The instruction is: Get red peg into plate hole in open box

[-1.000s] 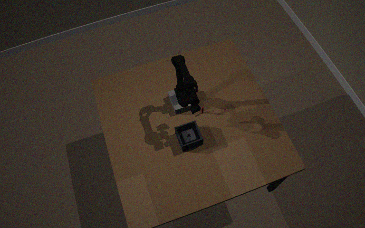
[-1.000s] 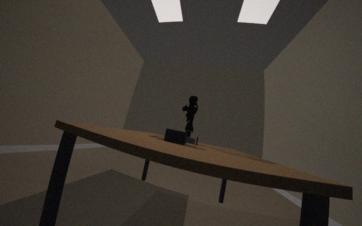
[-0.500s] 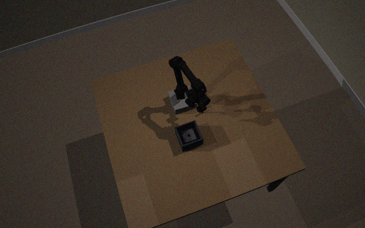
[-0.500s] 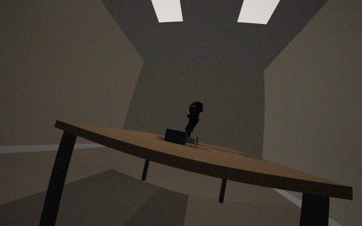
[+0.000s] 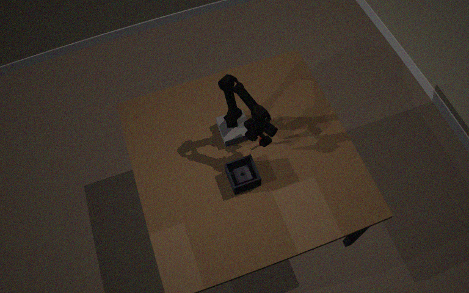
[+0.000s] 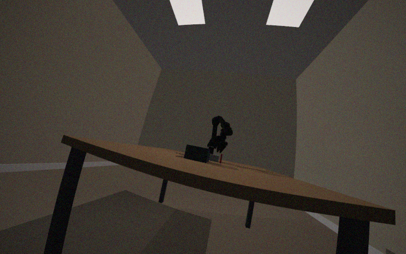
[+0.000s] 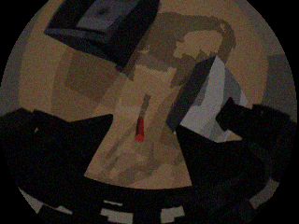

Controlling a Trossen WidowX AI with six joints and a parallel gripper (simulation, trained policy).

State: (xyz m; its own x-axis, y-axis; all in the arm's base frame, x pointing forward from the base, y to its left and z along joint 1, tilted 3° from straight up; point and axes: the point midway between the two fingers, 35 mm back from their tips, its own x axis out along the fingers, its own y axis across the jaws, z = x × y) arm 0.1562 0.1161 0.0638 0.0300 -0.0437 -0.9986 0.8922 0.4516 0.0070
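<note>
Now: the red peg 1 cm behind my gripper tip, 3 cm to the left of it and 5 cm below it. Round my gripper tip: dark blue box 18 cm ahead, 12 cm to the right, 6 cm below; grey plate 18 cm ahead, 12 cm to the right, 4 cm below.
</note>
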